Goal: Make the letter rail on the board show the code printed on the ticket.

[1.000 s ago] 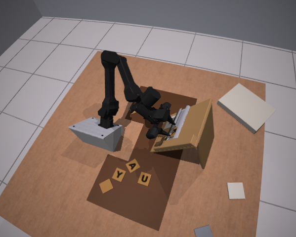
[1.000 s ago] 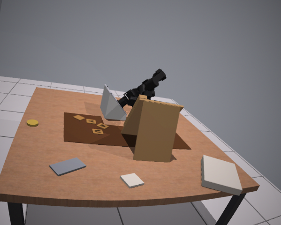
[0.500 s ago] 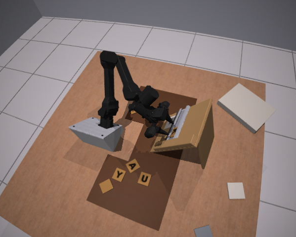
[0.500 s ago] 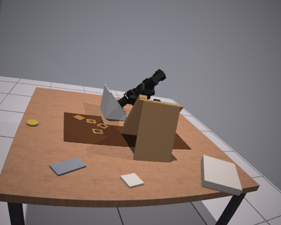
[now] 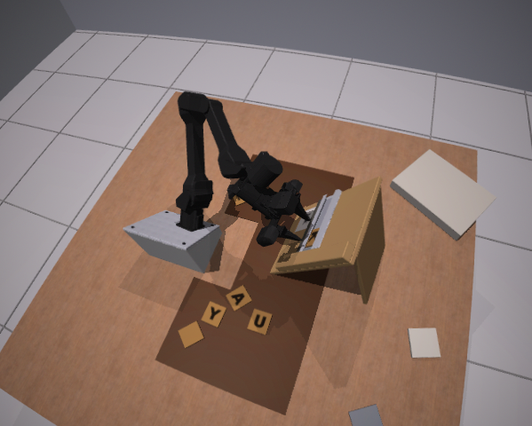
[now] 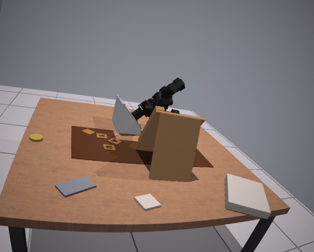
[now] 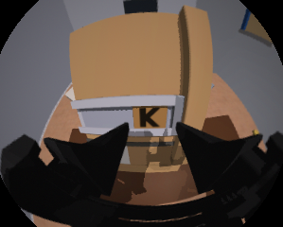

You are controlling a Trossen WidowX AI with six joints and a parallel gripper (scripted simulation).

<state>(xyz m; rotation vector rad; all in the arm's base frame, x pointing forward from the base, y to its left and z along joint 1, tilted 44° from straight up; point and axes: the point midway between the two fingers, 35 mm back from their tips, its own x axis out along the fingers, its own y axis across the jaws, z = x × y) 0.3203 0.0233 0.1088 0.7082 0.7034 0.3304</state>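
Right now my gripper tip is 110 mm above the white ticket, 90 mm to the right of it and 30 mm past it. From my gripper tip the other things lie so: dark brown mat 180 mm below, 130 mm behind, 70 mm to the right; then small white pad 400 mm ahead, 170 mm below, 90 mm to the right; then blank tile 360 mm to the right, 190 mm behind, 170 mm below.
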